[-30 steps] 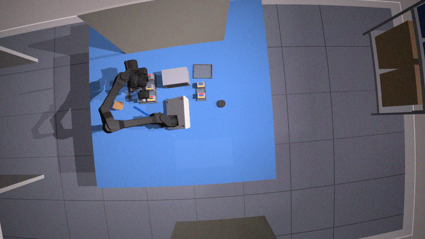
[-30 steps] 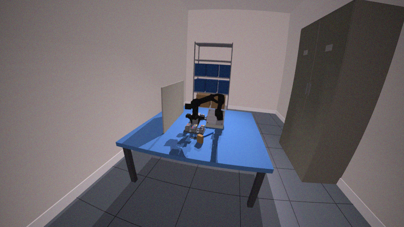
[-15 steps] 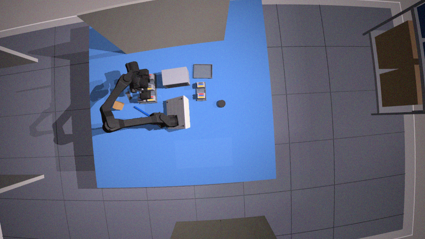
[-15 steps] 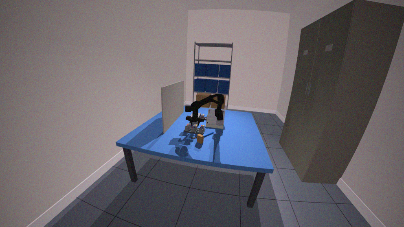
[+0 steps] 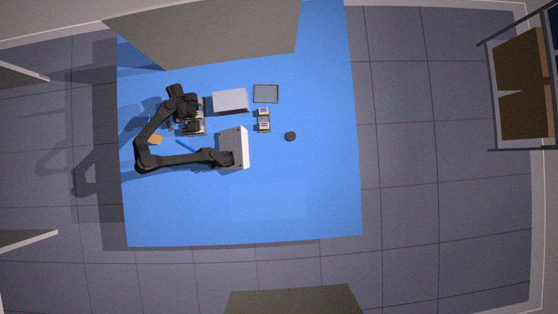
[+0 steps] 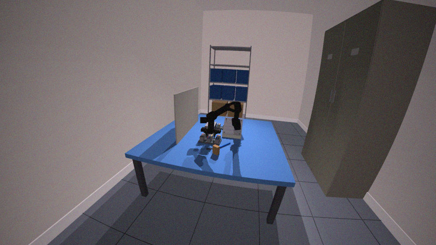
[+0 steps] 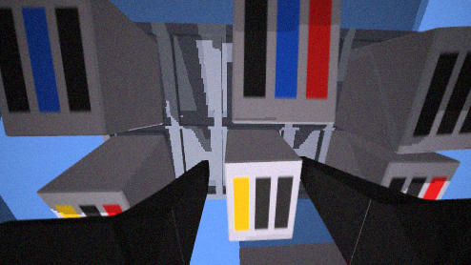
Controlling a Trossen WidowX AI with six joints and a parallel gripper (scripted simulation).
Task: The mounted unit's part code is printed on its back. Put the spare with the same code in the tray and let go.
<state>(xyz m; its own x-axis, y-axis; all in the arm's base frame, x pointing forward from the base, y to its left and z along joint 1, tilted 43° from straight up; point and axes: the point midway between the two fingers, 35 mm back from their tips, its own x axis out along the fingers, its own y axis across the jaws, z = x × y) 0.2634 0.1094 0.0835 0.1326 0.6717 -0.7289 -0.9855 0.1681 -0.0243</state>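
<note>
Right now the shallow grey tray is 4 cm ahead of my gripper tip, 37 cm to the right of it and 1 cm below it. From my gripper tip the other things lie so: mounted unit 2 cm ahead, 18 cm to the right, 3 cm above; blue pen 14 cm behind, 10 cm to the left, 1 cm below; brown block 7 cm behind, 24 cm to the left, 2 cm above.
</note>
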